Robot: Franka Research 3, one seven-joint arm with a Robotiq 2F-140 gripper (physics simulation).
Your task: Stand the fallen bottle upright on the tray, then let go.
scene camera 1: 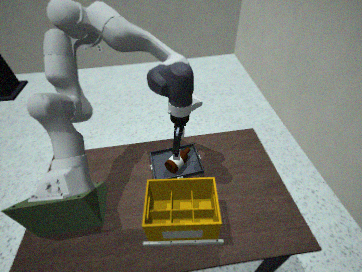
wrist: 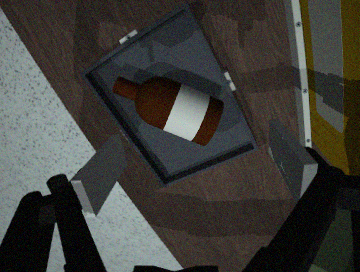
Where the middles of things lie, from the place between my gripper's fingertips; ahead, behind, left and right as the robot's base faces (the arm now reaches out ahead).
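My hand is now 4 cm to the right of the brown bottle [wrist: 161, 102] and 1 cm past it. I have that hand 14 cm above the bottle.
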